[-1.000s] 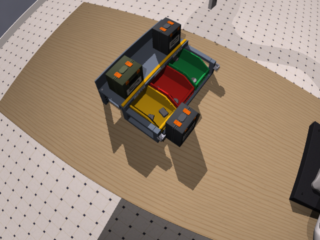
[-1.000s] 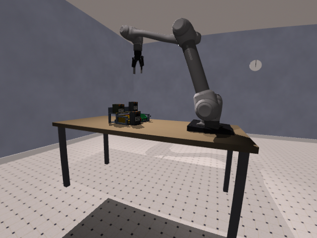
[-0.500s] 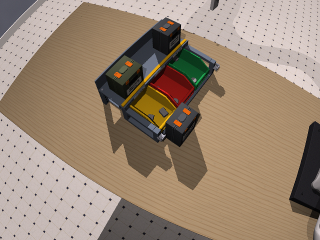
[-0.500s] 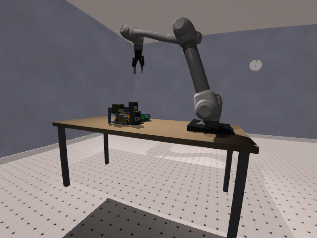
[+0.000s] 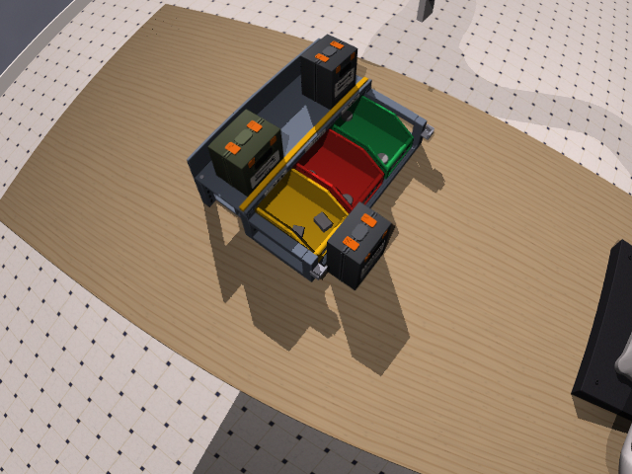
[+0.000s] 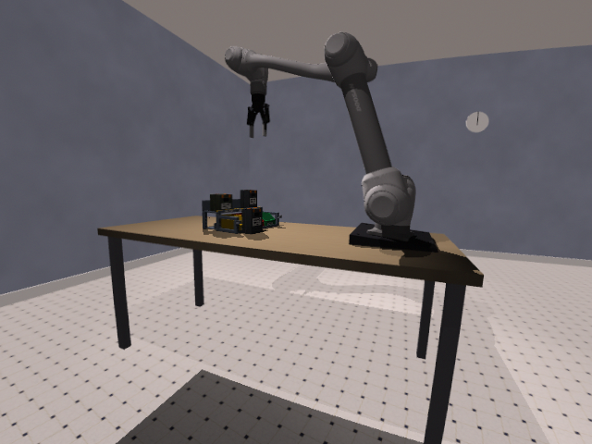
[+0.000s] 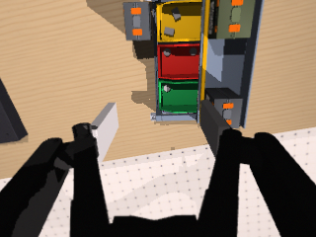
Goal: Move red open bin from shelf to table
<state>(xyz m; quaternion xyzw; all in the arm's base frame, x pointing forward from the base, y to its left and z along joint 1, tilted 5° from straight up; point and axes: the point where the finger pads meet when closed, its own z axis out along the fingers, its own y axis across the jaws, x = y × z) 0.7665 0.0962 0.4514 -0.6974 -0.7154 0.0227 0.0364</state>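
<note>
Right now my hand is 8 cm short of the red open bin and 51 cm above it. Round my hand: green bin 8 cm ahead, 11 cm to the right, 51 cm below; then yellow bin 8 cm ahead, 11 cm to the left, 51 cm below.
</note>
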